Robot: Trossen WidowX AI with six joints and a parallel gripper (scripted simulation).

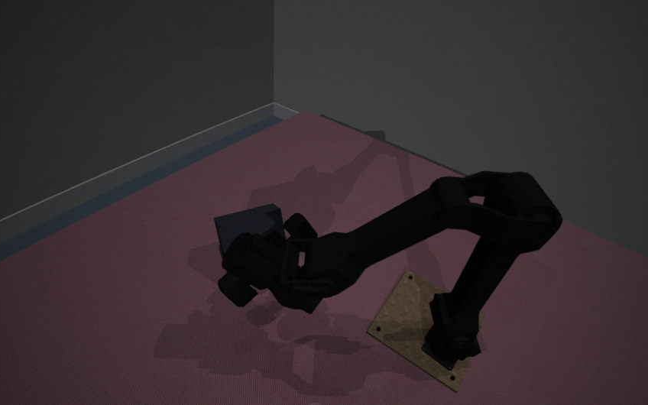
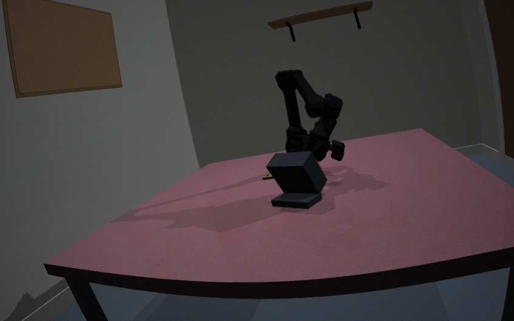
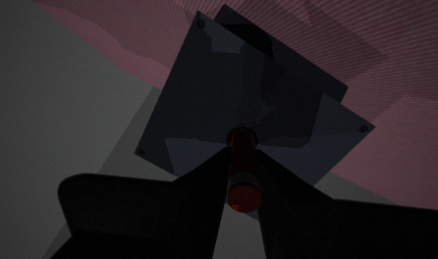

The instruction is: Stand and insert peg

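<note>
The sloped panel is 40 mm ahead of my gripper tip, 20 mm to the right of it and 20 mm below it. Also, from my gripper tip: peg (10 mm behind, 10 mm to the left, 10 mm above); flat foot (60 mm ahead, 20 mm to the right, 90 mm below).
</note>
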